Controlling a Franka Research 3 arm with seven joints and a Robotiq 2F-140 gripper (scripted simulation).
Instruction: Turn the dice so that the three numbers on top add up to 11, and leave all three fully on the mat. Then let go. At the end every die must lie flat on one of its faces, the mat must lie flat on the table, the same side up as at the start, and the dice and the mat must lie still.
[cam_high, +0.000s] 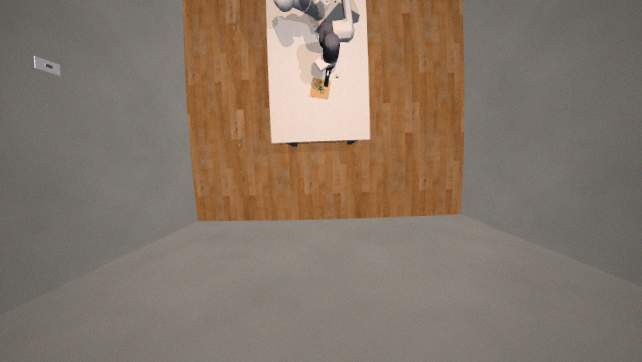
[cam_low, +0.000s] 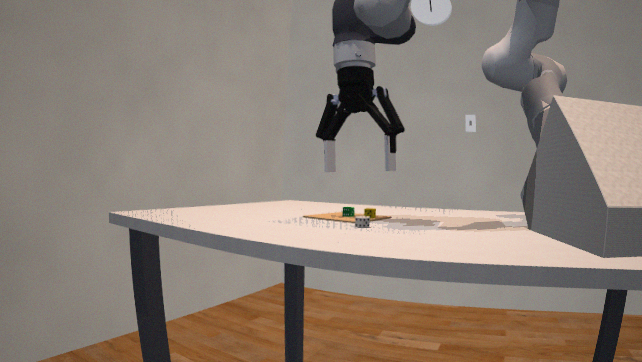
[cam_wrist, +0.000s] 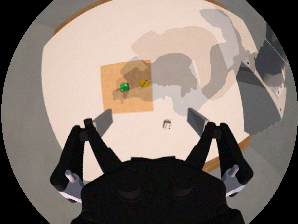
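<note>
Now: the white die 10 cm below my hand, 7 cm to the left of it and 4 cm behind it. From my hand the other things lie so: yellow die 10 cm below, 6 cm to the right, 1 cm behind; green die 10 cm below, 6 cm to the right, 4 cm ahead; tan mat 11 cm below, 6 cm to the right, 4 cm ahead.
</note>
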